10 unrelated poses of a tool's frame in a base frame.
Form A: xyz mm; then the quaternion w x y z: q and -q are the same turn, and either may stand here.
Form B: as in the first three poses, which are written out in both.
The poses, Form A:
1: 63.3 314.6 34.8 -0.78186 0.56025 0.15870 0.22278
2: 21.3 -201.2 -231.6 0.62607 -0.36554 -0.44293 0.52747
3: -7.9 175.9 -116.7 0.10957 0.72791 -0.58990 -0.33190
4: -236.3 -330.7 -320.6 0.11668 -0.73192 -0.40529 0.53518
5: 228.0 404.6 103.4 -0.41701 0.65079 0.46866 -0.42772
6: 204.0 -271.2 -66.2 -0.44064 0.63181 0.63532 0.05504
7: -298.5 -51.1 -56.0 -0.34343 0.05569 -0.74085 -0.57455
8: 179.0 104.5 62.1 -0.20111 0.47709 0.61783 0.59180
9: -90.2 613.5 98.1 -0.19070 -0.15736 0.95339 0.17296
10: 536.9 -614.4 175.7 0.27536 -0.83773 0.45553 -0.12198
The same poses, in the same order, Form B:
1: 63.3 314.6 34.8 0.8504 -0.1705 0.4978 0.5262 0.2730 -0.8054
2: 21.3 -201.2 -231.6 0.0512 0.9843 0.1690 -0.3367 0.1763 -0.9250
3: -7.9 175.9 -116.7 0.0837 -0.9315 -0.3539 -0.7861 -0.2800 0.5511
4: -236.3 -330.7 -320.6 0.0986 0.7182 -0.6888 0.4684 -0.6443 -0.6046
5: 228.0 404.6 103.4 0.1948 0.9667 -0.1658 0.2533 -0.2129 -0.9437
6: 204.0 -271.2 -66.2 0.1867 0.7543 0.6294 0.8513 0.1956 -0.4869
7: -298.5 -51.1 -56.0 -0.7579 0.3121 -0.5728 -0.4771 0.3336 0.8130
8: 179.0 104.5 62.1 -0.4639 0.3515 0.8132 0.8276 -0.1557 0.5394
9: -90.2 613.5 98.1 -0.8777 -0.3660 0.3092 -0.2341 0.8906 0.3898
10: 536.9 -614.4 175.7 0.5552 -0.8304 -0.0465 -0.6960 -0.4333 -0.5725
